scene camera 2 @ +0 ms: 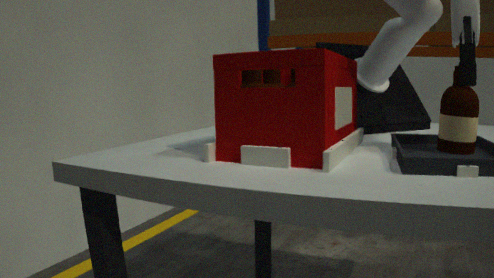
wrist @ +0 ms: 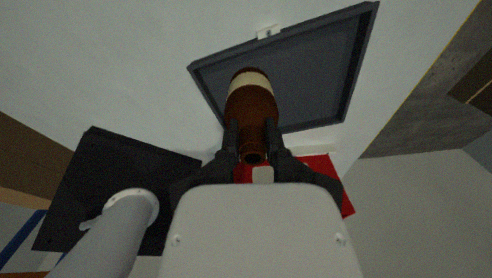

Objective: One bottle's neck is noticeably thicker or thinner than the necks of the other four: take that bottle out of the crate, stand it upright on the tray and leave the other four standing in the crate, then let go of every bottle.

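Places are measured from the arm's base along level axes (x left, y down, z back), in millimetres.
Pixels of known places: gripper, fingertip midpoint: (scene camera 2: 466,85) (wrist: 251,127); arm's base, link origin: (scene camera 2: 369,75) (wrist: 133,209).
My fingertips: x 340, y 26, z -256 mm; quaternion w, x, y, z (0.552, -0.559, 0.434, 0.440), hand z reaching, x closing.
Ahead of a thing's pixels: the offset from my fingertips to its middle. "pt": to the spot under its first point.
A brown bottle with a cream label {dx -13, dy +42, dz -3 mm} (scene camera 2: 457,129) (wrist: 250,102) is upright over the near-left part of the dark grey tray {dx -18, dy +114, dz -56 mm} (scene camera 2: 425,166) (wrist: 320,65) as the wrist view shows it. Its base is inside the tray's rim in scene camera 2; whether it touches the tray floor I cannot tell. My gripper (scene camera 2: 468,75) (wrist: 251,127) is shut on this bottle's neck, below the mouth. The red crate {dx -284, dy +39, dz -153 mm} (scene camera 2: 270,115) (wrist: 330,175) stands left of the tray in scene camera 2. Brownish shapes show through its hand slot; the bottles inside cannot be made out, and their necks are hidden.
White locating blocks {pt dx -233, dy +110, dz -292 mm} (scene camera 2: 265,156) stand against the crate's base, and a small white block (scene camera 2: 467,171) (wrist: 268,32) is at the tray's edge. A black slanted panel (scene camera 2: 400,102) (wrist: 95,170) stands behind, by the arm's white base. The table edge (scene camera 2: 175,186) runs in front.
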